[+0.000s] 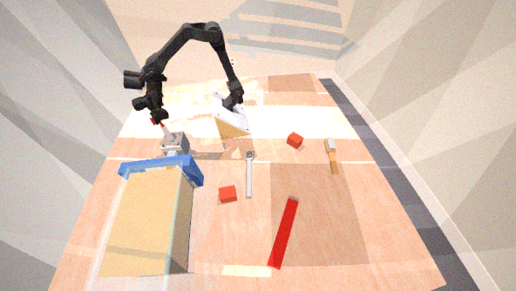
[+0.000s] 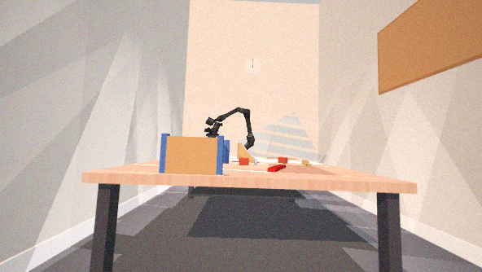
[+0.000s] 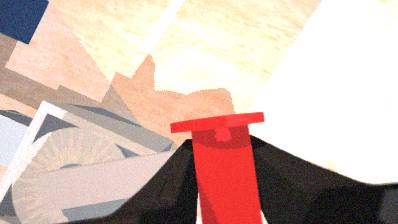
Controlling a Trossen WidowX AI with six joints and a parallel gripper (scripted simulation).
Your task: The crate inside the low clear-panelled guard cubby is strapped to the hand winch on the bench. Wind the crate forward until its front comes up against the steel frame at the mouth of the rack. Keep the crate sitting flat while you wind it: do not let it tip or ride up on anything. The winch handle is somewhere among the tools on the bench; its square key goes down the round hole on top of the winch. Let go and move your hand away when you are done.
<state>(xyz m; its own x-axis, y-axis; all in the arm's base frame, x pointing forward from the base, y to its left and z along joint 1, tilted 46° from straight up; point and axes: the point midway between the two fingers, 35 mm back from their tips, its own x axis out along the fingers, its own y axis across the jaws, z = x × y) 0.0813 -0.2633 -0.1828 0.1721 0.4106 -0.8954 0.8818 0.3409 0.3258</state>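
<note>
Right now the grey crank arm is 3 cm to the left of my gripper tip, 3 cm below it and 2 cm ahead of it. From my gripper tip the other things lie so: blue steel frame 24 cm ahead, 6 cm to the left, 2 cm below; grey winch 10 cm below, 6 cm to the left, 6 cm ahead; red grip 1 cm to the left, 1 cm behind.
</note>
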